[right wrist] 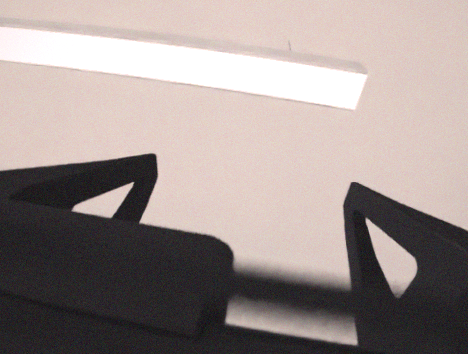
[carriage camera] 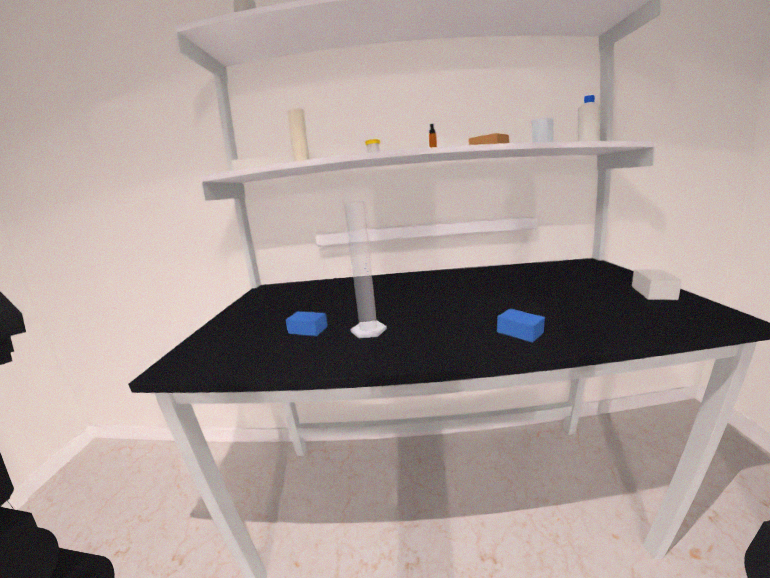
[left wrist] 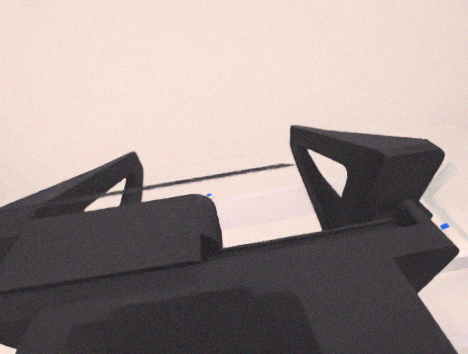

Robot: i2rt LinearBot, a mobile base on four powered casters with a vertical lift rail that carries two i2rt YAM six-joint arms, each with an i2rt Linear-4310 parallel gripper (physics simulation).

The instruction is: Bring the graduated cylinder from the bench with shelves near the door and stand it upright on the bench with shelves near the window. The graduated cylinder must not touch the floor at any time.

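Frame: origin at the left arm's base, x ahead, y left, z up, level; centimetres.
Seen in the pictures: left gripper, fingertip midpoint: (left wrist: 214,147); right gripper, fingertip midpoint: (right wrist: 250,178).
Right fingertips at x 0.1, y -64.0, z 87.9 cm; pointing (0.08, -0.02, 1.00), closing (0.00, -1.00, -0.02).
A point is followed by its place in that frame.
The clear graduated cylinder (carriage camera: 364,279) {x 62.7, y -23.0, z 21.0 cm} stands upright on its white foot on the black top of the bench with shelves (carriage camera: 435,354) {x 50.7, y -37.9, z 6.8 cm}, left of the middle, between two blue blocks. My left gripper (left wrist: 214,147) {x 4.5, y -0.1, z 43.3 cm} is open with nothing between its fingers; in the left wrist view it is in front of the pale wall or ceiling. My right gripper (right wrist: 250,178) {x 0.1, y -64.0, z 87.9 cm} is open with nothing between its fingers, in front of a pale surface with a lit lamp. The cylinder does not show in either wrist view. Dark parts of the arms show at the left and right edges of the carriage view.
A blue block (carriage camera: 306,323) {x 63.9, y -6.5, z 10.1 cm} lies left of the cylinder, another blue block (carriage camera: 520,324) {x 54.9, y -57.6, z 10.3 cm} to its right, and a white box (carriage camera: 656,284) {x 70.8, y -104.6, z 11.3 cm} at the right. The lower shelf (carriage camera: 435,154) {x 92.8, y -44.6, z 50.6 cm} above holds bottles, a beige cylinder (carriage camera: 298,135) {x 98.0, y -1.5, z 61.7 cm} and a beaker (carriage camera: 542,130) {x 102.0, y -82.3, z 57.5 cm}. A lamp (right wrist: 200,65) {x 4.9, y -53.1, z 123.1 cm} hangs overhead.
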